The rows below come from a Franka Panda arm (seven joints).
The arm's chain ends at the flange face. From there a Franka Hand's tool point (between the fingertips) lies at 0.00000 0.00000 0.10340 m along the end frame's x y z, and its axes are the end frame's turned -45 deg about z.
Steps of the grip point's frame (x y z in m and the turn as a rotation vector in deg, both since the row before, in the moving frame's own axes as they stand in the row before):
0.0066, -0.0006, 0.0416, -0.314, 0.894, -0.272
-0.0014, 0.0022, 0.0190, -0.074, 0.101, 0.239
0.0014, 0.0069, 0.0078, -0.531, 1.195, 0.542
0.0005, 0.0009, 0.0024, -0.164, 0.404, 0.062
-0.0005, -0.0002, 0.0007, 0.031, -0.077, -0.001
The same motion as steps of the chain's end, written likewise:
0.0027, -0.0043, 0.0416, 0.410, 0.854, -0.272
0.0003, 0.0026, 0.0190, 0.019, 0.124, 0.239
0.0037, 0.0047, 0.0078, 0.470, 1.220, 0.542
0.0003, 0.0006, 0.0024, 0.170, 0.402, 0.062
-0.0004, 0.0002, 0.0007, -0.033, -0.076, -0.001

